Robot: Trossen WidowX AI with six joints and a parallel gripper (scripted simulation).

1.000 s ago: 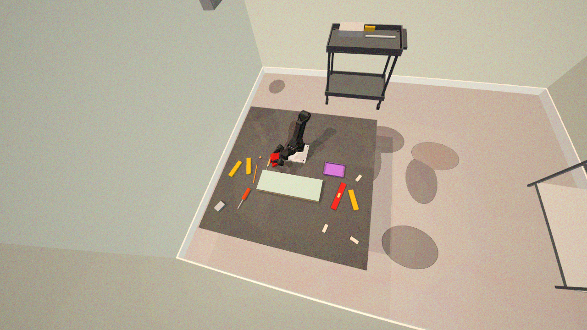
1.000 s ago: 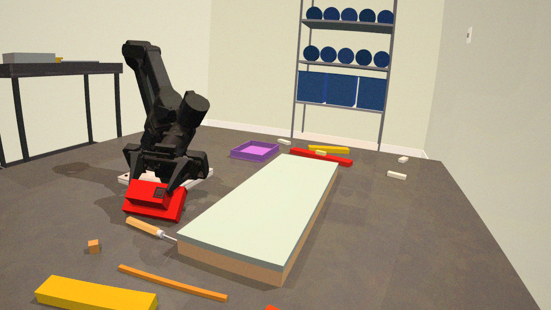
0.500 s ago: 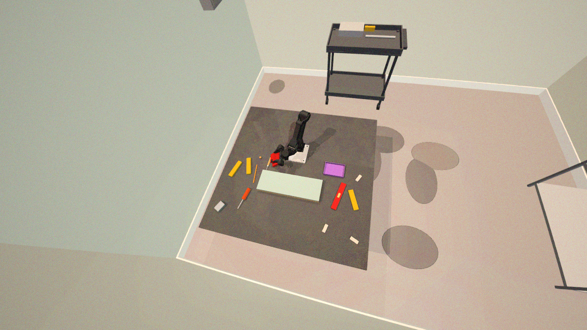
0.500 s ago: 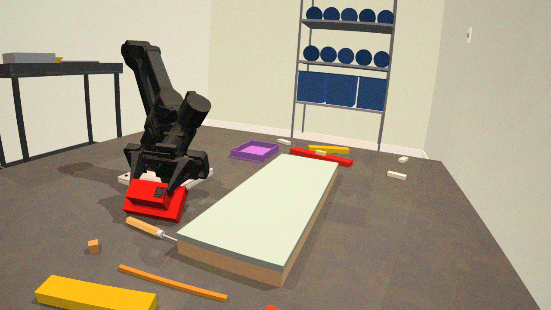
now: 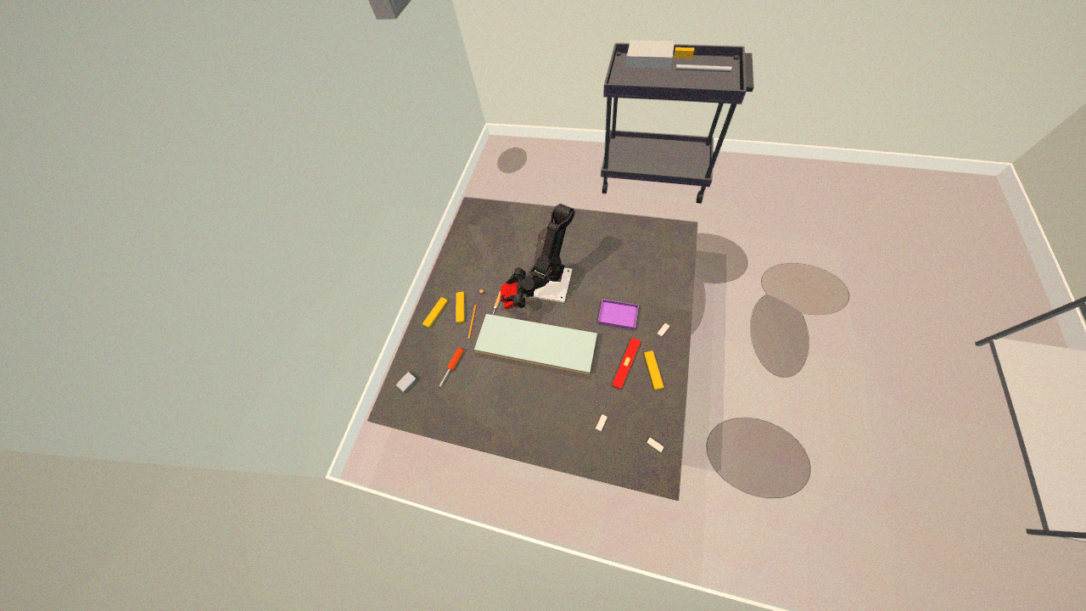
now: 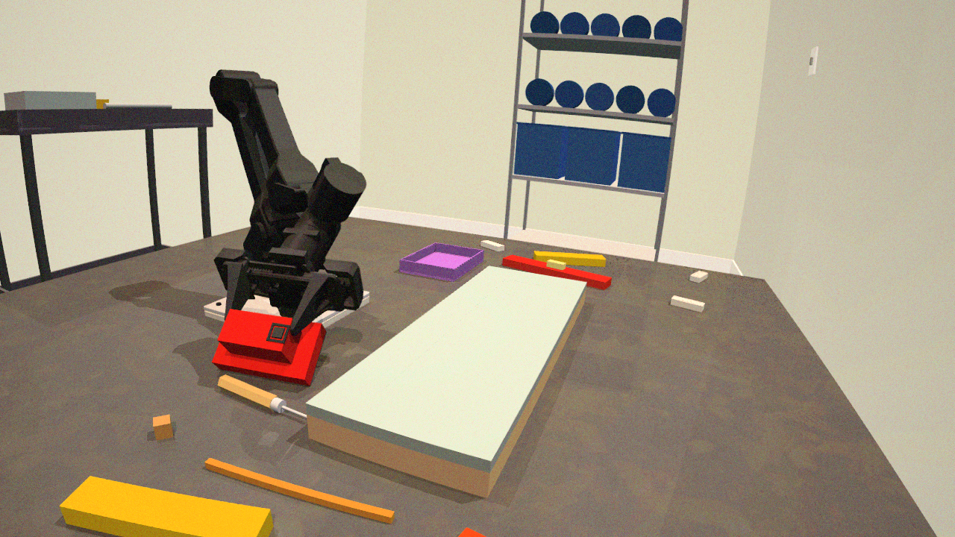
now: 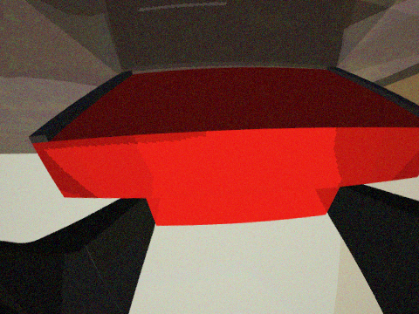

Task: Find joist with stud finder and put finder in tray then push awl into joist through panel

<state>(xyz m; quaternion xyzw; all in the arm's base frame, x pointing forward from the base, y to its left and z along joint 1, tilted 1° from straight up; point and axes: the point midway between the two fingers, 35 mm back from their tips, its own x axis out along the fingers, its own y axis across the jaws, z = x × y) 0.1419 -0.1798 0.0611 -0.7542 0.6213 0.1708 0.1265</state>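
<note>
My gripper tip is now 1 cm short of the red stud finder and 1 cm above it. Round my gripper tip: awl: 5 cm ahead, 5 cm to the right, 6 cm below; then small orange cube: 1 cm behind, 14 cm to the right, 6 cm below; then square indicator light: 3 cm ahead.
</note>
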